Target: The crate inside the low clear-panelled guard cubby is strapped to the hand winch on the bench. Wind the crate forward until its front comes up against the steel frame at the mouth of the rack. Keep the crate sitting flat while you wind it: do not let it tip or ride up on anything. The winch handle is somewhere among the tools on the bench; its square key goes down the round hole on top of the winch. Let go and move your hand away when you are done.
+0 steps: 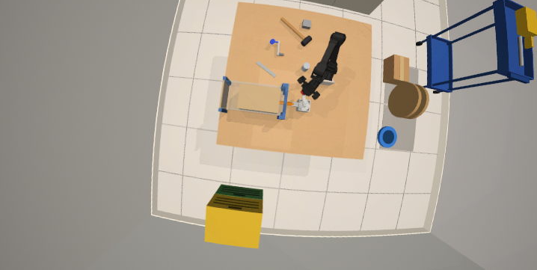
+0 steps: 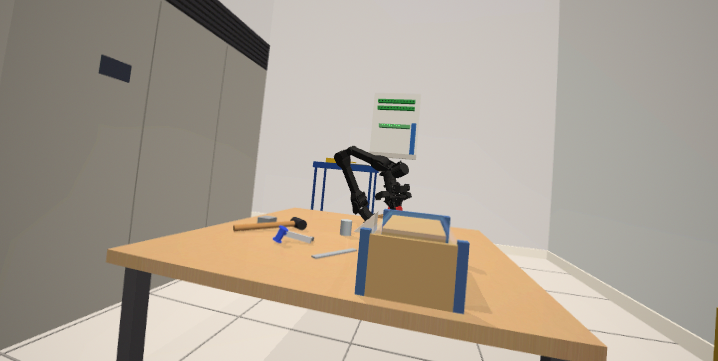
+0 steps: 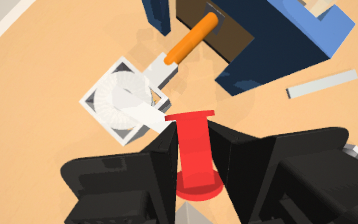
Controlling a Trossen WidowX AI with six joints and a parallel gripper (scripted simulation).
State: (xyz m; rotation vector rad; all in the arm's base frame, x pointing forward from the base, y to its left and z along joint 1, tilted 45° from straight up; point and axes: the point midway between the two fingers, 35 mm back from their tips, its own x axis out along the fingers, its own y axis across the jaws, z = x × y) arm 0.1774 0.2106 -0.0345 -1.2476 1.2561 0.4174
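Right now my gripper tip is 20 mm past the red-knobbed crank handle, 20 mm to the right of it and 30 mm above it. Also, from my gripper tip: blue steel frame (120 mm ahead, 100 mm to the left, 20 mm below); red grip (10 mm behind, 20 mm to the right); hand winch (60 mm behind, 70 mm to the left, 100 mm below).
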